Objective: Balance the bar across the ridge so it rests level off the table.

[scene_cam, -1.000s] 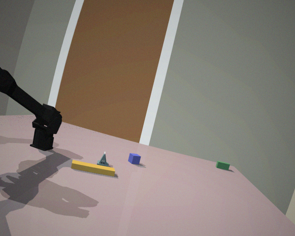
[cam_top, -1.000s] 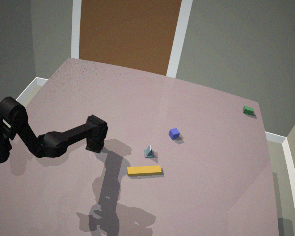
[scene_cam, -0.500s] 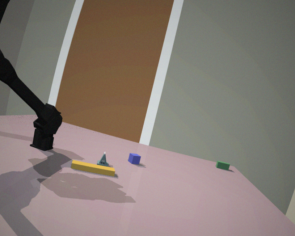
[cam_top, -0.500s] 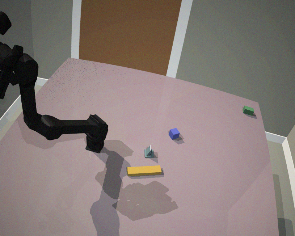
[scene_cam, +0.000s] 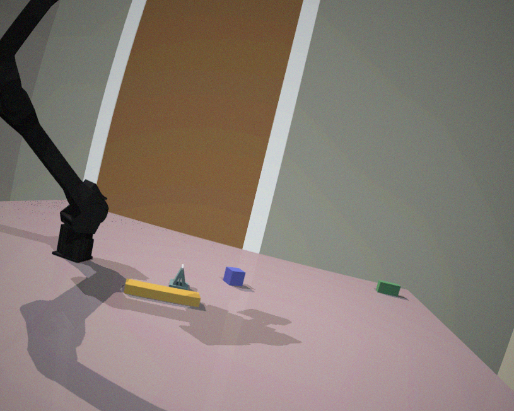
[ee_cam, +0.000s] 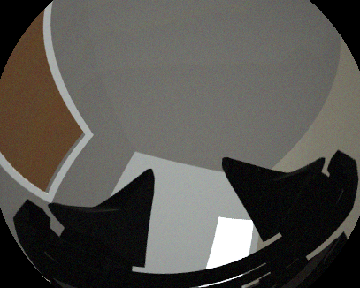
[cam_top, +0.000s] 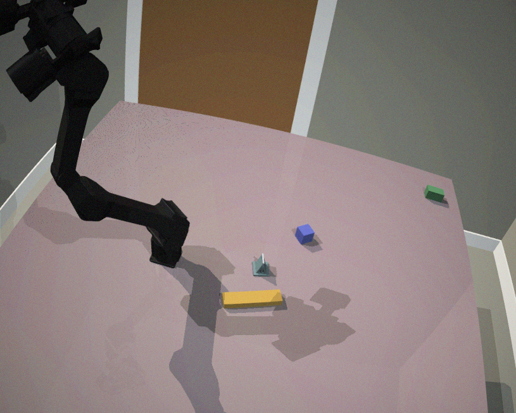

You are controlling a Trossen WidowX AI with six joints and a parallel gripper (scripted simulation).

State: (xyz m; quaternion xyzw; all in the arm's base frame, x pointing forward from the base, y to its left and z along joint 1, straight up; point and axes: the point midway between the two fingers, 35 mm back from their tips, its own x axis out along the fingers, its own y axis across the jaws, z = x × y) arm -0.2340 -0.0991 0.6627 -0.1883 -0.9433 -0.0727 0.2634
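Now: gripper tip 670 mm above the yellow bar, 490 mm short of it and 20 mm to the right of it. The rest, counted from my gripper tip: blue cube 660 mm below, 570 mm ahead, 260 mm to the left; green block 1000 mm ahead, 660 mm below, 590 mm to the left.
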